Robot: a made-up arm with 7 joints.
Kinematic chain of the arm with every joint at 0, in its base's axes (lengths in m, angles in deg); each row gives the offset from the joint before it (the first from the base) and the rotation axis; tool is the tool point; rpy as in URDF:
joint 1: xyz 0 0 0.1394 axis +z
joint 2: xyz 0 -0.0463 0.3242 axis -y
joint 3: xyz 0 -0.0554 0.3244 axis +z
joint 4: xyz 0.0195 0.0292 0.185 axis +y
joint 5: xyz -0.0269 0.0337 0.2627 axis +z
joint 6: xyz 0 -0.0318 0.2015 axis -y
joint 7: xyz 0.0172 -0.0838 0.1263 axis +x
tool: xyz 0 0 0 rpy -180 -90 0
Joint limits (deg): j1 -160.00..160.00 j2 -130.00..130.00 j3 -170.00..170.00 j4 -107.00..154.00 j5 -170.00..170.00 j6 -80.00..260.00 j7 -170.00..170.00
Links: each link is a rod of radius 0.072 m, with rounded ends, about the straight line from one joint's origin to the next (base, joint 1, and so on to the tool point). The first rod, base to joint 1, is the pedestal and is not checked.
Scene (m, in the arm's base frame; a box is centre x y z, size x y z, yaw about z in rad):
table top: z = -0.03
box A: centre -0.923 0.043 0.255 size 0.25 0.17 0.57 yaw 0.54
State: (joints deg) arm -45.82 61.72 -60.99 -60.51 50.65 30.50 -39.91
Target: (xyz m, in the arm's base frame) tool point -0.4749 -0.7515 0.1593
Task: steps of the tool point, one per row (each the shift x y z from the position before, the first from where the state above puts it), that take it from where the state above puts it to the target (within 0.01 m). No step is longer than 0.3 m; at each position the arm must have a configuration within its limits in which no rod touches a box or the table.
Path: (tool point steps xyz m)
1: -0.2084 -0.1235 0.0248
2: -0.1687 -0.1792 0.0344
3: -0.1126 -0.2215 0.0437
4: -0.0446 -0.2448 0.0520
5: -0.0100 -0.2419 -0.1607
6: 0.0798 -0.2333 -0.1590
7: 0.1597 -0.1928 -0.1516
8: 0.2186 -0.1265 -0.1391

